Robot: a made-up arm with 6 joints.
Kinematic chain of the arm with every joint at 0, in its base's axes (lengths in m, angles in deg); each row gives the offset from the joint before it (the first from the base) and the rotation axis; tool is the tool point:
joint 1: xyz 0 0 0.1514 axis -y
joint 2: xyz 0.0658 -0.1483 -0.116 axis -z
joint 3: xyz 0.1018 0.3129 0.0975 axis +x
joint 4: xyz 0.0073 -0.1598 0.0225 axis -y
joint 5: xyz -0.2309 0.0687 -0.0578 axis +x
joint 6: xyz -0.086 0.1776 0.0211 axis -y
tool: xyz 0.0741 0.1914 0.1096
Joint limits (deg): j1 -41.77..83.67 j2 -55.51..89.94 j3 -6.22..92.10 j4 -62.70..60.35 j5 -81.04..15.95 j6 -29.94..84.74
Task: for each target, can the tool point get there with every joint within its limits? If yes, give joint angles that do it. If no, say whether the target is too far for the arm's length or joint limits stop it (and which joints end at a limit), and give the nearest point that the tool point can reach.
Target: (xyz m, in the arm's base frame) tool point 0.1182 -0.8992 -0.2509
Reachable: no: joint limits stop it (at a limit: joint 2, joint 3, joint 4, joint 5, joint 6) | nearest point 0.1513 -0.5154 -0.3634 | short by 0.401 m
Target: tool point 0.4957 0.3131 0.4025
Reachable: yes | joints 41.16 63.27 43.75 -8.99 -73.24 5.49
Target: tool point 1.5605 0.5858 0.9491
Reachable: no: too far | nearest point 0.7912 0.2098 0.5559 | short by 0.942 m
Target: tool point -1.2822 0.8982 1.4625
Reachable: no: too far | nearest point -0.4642 0.3516 0.5987 | short by 1.309 m
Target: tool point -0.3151 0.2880 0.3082
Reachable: yes | joints 43.90 4.67 39.16 -36.39 -19.66 58.55
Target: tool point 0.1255 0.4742 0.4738
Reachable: yes | joints 50.11 40.80 81.14 -4.43 -69.75 22.84
